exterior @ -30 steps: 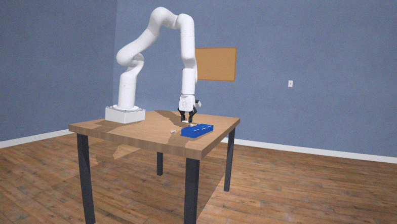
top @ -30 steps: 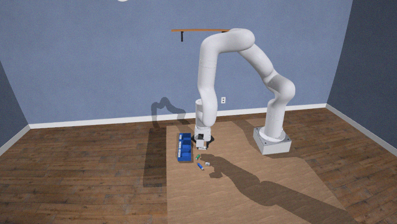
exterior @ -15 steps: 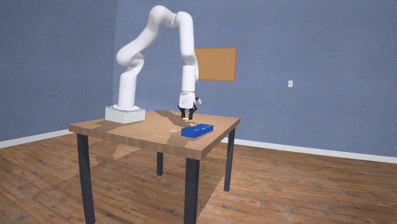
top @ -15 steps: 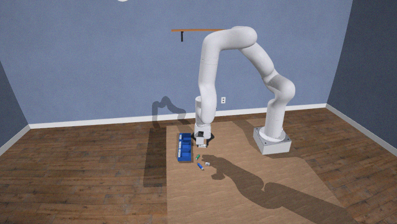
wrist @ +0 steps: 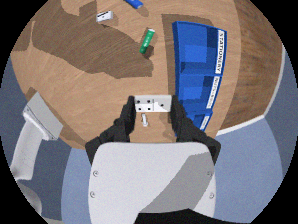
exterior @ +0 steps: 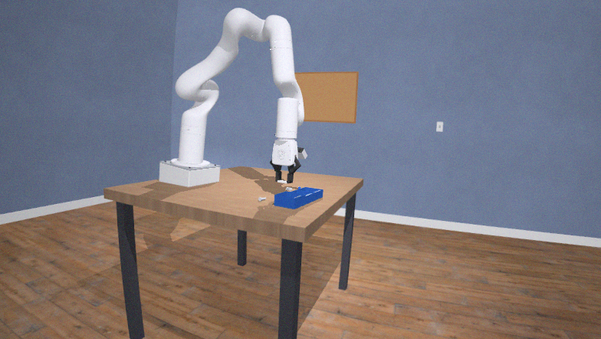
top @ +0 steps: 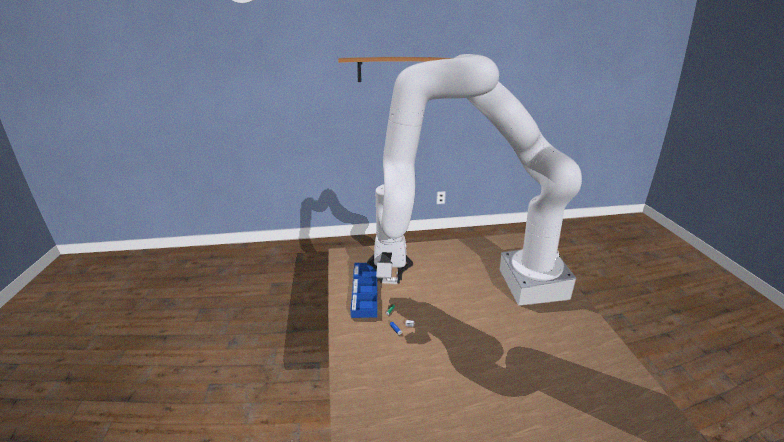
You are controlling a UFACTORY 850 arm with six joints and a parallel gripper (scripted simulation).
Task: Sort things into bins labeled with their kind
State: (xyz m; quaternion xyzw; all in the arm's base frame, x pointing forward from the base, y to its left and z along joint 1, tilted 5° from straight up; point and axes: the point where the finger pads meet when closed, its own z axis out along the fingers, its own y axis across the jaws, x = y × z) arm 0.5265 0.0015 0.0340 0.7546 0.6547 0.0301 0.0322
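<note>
Now: the white bolt 110 mm to the right of my hand, 70 mm below it and 40 mm behind it. From my hand the other things lie so: white domino-like tile: 20 mm below; joined blue bins: 90 mm ahead, 60 mm below, 20 mm to the right; green cylinder: 80 mm to the left, 80 mm below.
</note>
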